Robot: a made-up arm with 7 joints. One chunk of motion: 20 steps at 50 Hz.
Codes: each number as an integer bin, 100 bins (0 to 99) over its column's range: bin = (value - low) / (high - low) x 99, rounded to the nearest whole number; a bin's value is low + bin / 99 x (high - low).
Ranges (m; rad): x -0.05..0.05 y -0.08..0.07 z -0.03..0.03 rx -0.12..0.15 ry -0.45..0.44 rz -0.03..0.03
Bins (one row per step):
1: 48 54 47 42 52 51
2: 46 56 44 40 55 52
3: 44 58 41 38 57 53
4: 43 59 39 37 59 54
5: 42 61 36 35 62 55
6: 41 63 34 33 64 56
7: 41 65 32 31 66 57
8: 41 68 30 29 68 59
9: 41 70 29 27 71 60
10: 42 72 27 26 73 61
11: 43 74 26 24 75 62
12: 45 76 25 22 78 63
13: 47 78 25 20 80 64
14: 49 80 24 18 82 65
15: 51 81 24 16 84 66
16: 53 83 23 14 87 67
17: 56 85 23 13 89 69
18: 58 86 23 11 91 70
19: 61 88 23 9 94 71
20: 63 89 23 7 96 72
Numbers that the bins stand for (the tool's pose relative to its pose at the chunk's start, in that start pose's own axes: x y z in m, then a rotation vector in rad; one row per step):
1: -0.0015 0.0018 -0.0015 -0.0055 0.0175 0.0009
2: -0.0035 0.0048 -0.0033 -0.0109 0.0444 0.0015
3: -0.0056 0.0079 -0.0052 -0.0164 0.0624 0.0021
4: -0.0066 0.0094 -0.0064 -0.0191 0.0804 0.0027
5: -0.0076 0.0124 -0.0082 -0.0245 0.1074 0.0033
6: -0.0086 0.0155 -0.0094 -0.0300 0.1254 0.0039
7: -0.0086 0.0185 -0.0106 -0.0355 0.1433 0.0045
8: -0.0086 0.0230 -0.0118 -0.0409 0.1613 0.0058
9: -0.0086 0.0261 -0.0124 -0.0464 0.1883 0.0064
10: -0.0076 0.0291 -0.0136 -0.0491 0.2063 0.0070
11: -0.0066 0.0321 -0.0142 -0.0545 0.2242 0.0076
12: -0.0045 0.0352 -0.0148 -0.0600 0.2512 0.0082
13: -0.0025 0.0382 -0.0148 -0.0655 0.2692 0.0088
14: -0.0005 0.0412 -0.0155 -0.0709 0.2872 0.0094
15: 0.0015 0.0427 -0.0155 -0.0764 0.3052 0.0100
16: 0.0035 0.0458 -0.0161 -0.0818 0.3321 0.0106
17: 0.0066 0.0488 -0.0161 -0.0845 0.3501 0.0118
18: 0.0086 0.0503 -0.0161 -0.0900 0.3681 0.0124
19: 0.0116 0.0533 -0.0161 -0.0955 0.3951 0.0130
20: 0.0136 0.0548 -0.0161 -0.1009 0.4130 0.0136

